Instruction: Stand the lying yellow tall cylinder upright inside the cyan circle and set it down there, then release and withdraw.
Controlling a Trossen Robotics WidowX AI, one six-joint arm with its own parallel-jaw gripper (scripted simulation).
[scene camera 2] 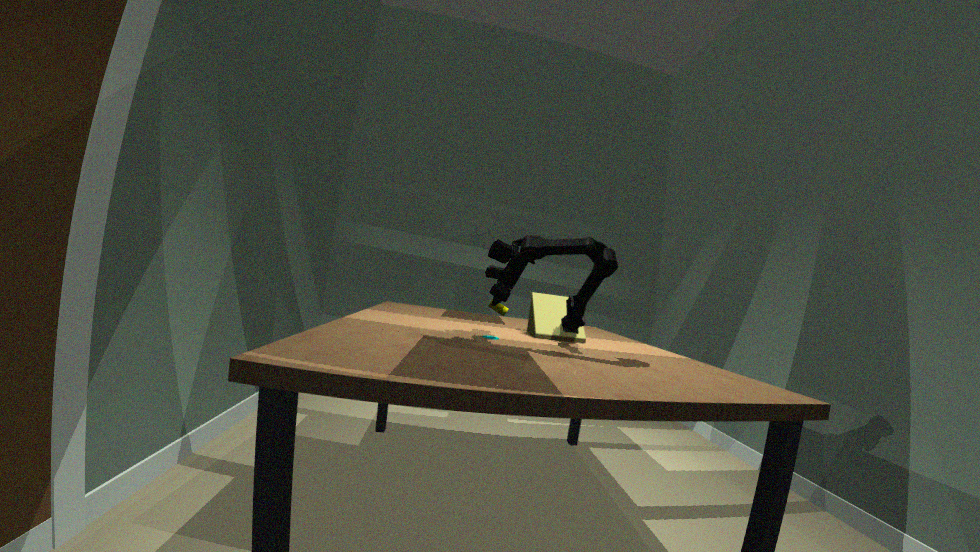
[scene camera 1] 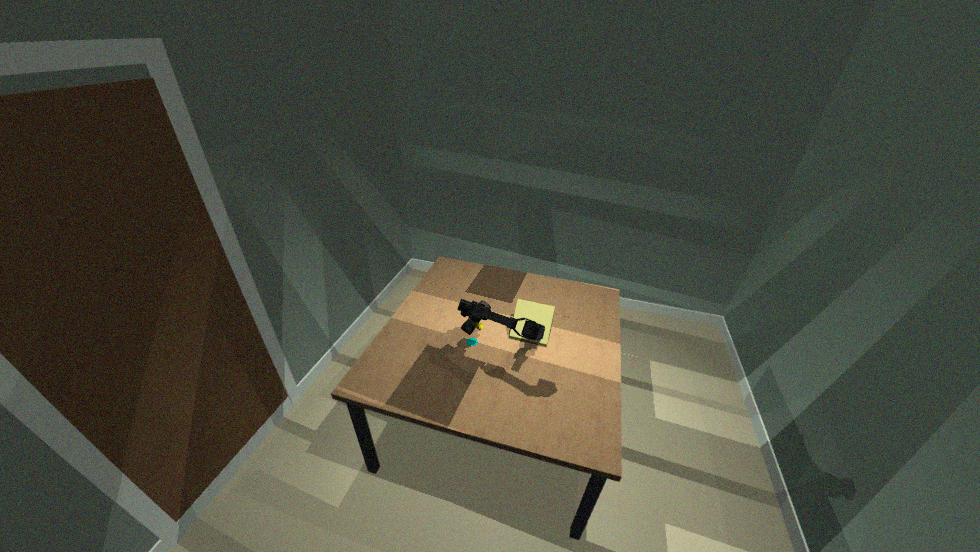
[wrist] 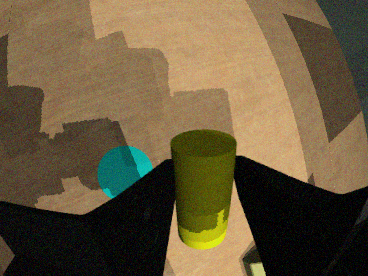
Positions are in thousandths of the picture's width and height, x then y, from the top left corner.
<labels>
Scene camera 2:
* gripper: 504, 550
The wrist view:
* gripper: 556, 600
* yellow cylinder: 553, 582, held by the gripper
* cyan circle: 330, 607
</labels>
